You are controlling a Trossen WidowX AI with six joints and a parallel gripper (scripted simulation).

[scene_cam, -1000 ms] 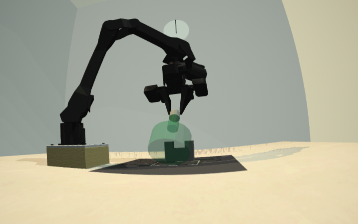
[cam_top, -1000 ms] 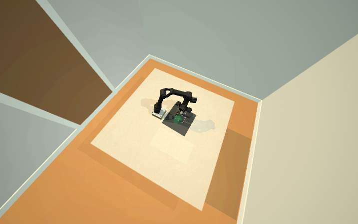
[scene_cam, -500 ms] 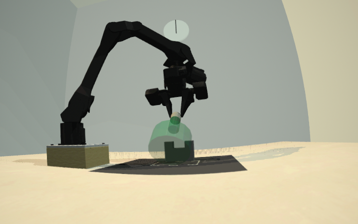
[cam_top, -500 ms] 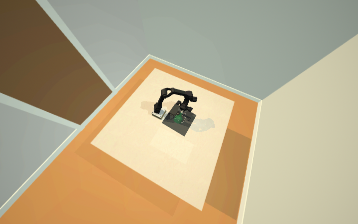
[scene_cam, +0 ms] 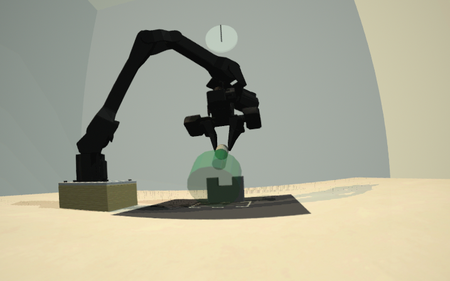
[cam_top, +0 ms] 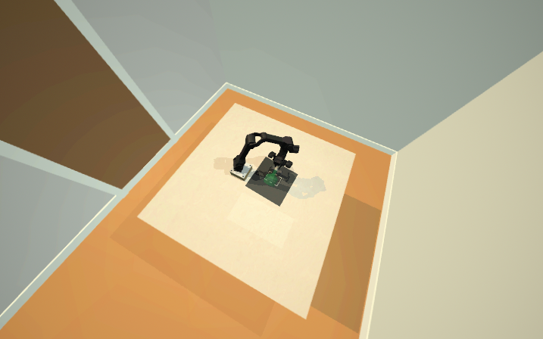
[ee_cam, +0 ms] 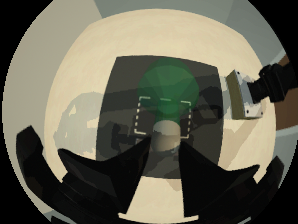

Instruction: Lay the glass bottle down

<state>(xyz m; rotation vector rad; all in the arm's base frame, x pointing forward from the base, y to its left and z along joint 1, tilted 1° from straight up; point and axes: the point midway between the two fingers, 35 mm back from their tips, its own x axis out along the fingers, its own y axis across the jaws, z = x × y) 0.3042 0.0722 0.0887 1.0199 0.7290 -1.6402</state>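
The green glass bottle is 1 cm behind my gripper tip, 4 cm to the right of it and 3 cm below it. The rest, counted from my gripper tip: dark mat: 2 cm behind, 6 cm to the right, 12 cm below.
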